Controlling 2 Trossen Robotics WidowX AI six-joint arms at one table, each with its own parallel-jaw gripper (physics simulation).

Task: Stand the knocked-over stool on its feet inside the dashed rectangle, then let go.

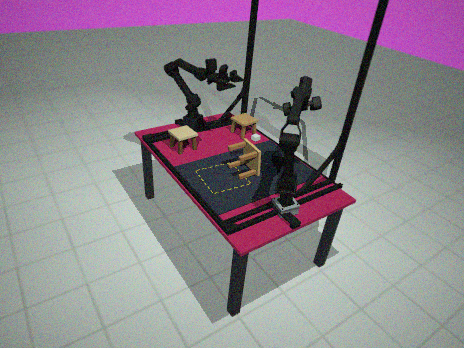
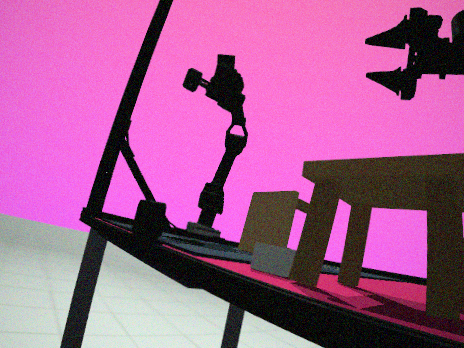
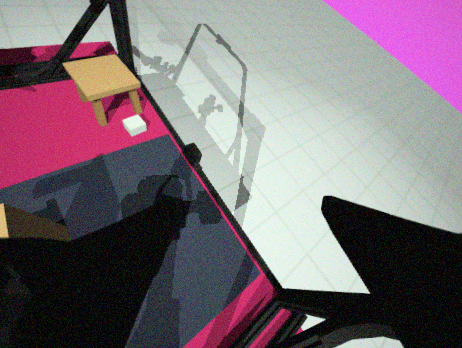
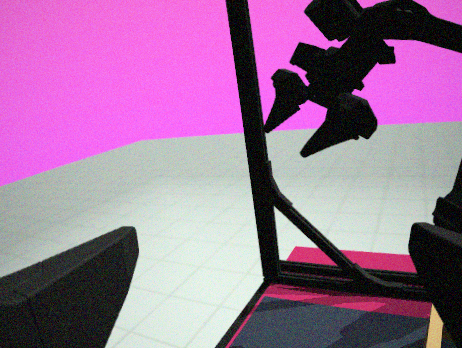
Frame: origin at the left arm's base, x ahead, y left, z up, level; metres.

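Seen in the pictures: left gripper, fingertip midpoint: point(image 1: 301, 111) point(image 2: 203, 95) point(image 3: 248, 204) point(image 4: 282, 142); right gripper, fingertip midpoint: point(image 1: 239, 83) point(image 2: 365, 59) point(image 4: 274, 239); left arm's base at its link origin: point(image 1: 285, 201) point(image 2: 203, 226); right arm's base at its link origin: point(image 1: 193, 116).
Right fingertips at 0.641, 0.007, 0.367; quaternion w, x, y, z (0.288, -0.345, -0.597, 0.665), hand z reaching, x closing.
Note:
Pixels of each thing's top centre, then the offset from my right fingertips to it, as dx, dy, dz. "pt": a spot on its surface instead. Level surfaces: height alone.
- knocked-over wooden stool, top centre: point(image 2: 287, 196) point(image 1: 244, 146) -0.272, +0.062, -0.253
- dark mat at its surface level: dz -0.413
- yellow dashed rectangle at a spot on its surface: point(image 1: 229, 189) pt -0.415, +0.197, -0.413
- small white block at its top centre: point(image 2: 281, 247) point(image 3: 134, 121) point(image 1: 256, 135) +0.057, -0.179, -0.388
The knocked-over wooden stool point(image 1: 247, 158) point(image 2: 268, 221) lies on its side on the dark mat point(image 1: 224, 204). Its legs point left and reach over the far right corner of the yellow dashed rectangle point(image 1: 230, 189). My left gripper point(image 4: 282, 142) point(image 3: 248, 204) is open and empty. It is raised high above the table's right edge, to the right of the stool. My right gripper point(image 1: 235, 82) point(image 2: 366, 59) is open and empty. It hangs high over the back of the table, far from the stool.
Two upright stools stand on the red table point(image 1: 272, 238) at the back, a light one point(image 1: 183, 134) and a darker one point(image 1: 244, 121) point(image 3: 100, 76) point(image 2: 355, 179). A small white block point(image 1: 255, 137) point(image 3: 134, 125) point(image 2: 272, 259) lies beside the darker one. Black frame posts point(image 1: 249, 69) point(image 1: 362, 79) rise along the far side.

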